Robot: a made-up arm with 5 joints. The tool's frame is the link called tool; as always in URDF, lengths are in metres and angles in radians. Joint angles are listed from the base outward.
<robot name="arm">
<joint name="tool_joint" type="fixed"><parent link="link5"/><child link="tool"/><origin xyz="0.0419 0.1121 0.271" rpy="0 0 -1.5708"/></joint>
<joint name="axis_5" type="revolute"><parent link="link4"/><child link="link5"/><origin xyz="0.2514 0.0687 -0.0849" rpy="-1.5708 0 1.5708"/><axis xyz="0 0 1"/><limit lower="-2.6" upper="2.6"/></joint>
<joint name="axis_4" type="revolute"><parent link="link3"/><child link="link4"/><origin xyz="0.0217 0.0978 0.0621" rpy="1.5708 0 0"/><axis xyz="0 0 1"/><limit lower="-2.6" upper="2.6"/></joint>
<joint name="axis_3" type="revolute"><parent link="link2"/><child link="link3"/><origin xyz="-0.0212 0.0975 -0.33" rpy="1.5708 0 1.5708"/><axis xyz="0 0 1"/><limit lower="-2.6" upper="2.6"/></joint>
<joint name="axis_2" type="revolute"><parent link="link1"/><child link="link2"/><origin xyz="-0.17 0.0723 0.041" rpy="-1.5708 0 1.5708"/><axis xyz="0 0 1"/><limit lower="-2.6" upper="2.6"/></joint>
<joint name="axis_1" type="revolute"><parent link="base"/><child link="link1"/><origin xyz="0 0 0.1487" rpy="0 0 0"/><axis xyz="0 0 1"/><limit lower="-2.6" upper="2.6"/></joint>
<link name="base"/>
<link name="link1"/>
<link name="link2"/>
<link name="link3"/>
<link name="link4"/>
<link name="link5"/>
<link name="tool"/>
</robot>
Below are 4 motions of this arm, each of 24 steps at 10 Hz.
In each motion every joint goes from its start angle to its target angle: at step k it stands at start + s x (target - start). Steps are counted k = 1, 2, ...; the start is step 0. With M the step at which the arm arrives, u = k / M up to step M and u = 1 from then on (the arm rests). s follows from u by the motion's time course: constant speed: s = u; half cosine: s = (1 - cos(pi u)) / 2; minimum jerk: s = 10 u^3 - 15 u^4 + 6 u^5.
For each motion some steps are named. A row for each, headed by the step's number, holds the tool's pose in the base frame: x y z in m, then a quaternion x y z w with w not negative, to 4 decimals.
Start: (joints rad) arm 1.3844 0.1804 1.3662 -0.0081 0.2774
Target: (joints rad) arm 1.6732 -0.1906 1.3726 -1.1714 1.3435
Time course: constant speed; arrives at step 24
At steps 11, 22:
11: -0.1385 0.0935 0.3749 -0.4200 0.4904 0.7468 0.1595
22: -0.1021 0.1108 0.3517 0.4363 -0.4397 -0.7328 0.2816

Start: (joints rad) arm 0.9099 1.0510 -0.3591 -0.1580 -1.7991
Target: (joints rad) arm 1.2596 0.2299 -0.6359 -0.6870 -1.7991
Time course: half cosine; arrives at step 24
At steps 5, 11, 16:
5: 0.0016 0.0809 -0.0833 0.0682 -0.5701 -0.2729 0.7719
11: -0.0397 0.1225 -0.1031 0.1624 -0.5282 -0.2663 0.7898
16: -0.0927 0.1606 -0.1091 0.2393 -0.4781 -0.2764 0.7986

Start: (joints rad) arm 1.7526 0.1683 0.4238 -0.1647 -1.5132
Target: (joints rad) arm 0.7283 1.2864 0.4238 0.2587 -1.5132
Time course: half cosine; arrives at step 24
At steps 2, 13, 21, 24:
2: -0.2793 -0.0332 0.0838 -0.2010 -0.1787 0.1035 0.9576
13: -0.1800 0.1085 0.0120 -0.2638 -0.2951 -0.2423 0.8858
21: -0.0676 0.1316 -0.0126 -0.3366 -0.3618 -0.4450 0.7468
24: -0.0572 0.1300 -0.0137 -0.3446 -0.3672 -0.4613 0.7305

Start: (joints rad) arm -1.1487 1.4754 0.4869 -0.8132 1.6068
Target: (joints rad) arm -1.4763 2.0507 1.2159 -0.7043 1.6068
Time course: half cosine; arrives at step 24
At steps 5, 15, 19, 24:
5: 0.1000 0.0557 0.1674 0.1001 0.9157 -0.0180 0.3888
15: 0.1694 -0.0259 0.1401 0.3319 0.8782 -0.2272 0.2586
19: 0.1767 -0.0664 0.1257 0.3953 0.8411 -0.3055 0.2073
24: 0.1762 -0.0880 0.1184 0.4228 0.8182 -0.3451 0.1806

